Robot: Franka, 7 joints.
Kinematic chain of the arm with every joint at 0, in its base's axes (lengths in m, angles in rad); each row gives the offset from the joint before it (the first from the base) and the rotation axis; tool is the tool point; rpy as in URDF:
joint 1: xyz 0 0 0.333 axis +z
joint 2: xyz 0 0 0 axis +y
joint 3: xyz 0 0 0.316 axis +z
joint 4: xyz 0.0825 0 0 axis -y
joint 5: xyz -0.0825 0 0.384 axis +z
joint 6: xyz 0 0 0 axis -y
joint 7: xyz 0.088 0 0 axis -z
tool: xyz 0 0 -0.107 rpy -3.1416 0 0
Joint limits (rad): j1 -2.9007..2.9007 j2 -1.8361..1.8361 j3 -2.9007..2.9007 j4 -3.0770..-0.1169 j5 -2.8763..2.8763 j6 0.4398..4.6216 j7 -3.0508..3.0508
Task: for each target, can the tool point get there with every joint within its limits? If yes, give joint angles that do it. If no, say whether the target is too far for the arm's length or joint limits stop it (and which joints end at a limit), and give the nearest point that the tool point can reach.
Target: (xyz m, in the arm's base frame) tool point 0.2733 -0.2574 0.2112
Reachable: yes | joints 0.0345 0.0940 -0.5612 -2.7679 -2.0229 1.7597 1.0956
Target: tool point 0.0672 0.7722 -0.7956
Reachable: no: too far | nearest point 0.0455 0.5224 -0.3030 | short by 0.553 m
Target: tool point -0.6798 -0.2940 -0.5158
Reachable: no: too far | nearest point -0.5304 -0.2294 -0.2716 | short by 0.293 m
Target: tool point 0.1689 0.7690 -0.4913
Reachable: no: too far | nearest point 0.1298 0.5911 -0.2522 | short by 0.301 m
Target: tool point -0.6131 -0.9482 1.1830
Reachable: no: too far | nearest point -0.3722 -0.5756 0.8490 | short by 0.555 m
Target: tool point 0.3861 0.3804 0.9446
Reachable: yes | joints 1.1832 0.5596 -1.5833 -0.5461 2.0248 1.5185 1.2432
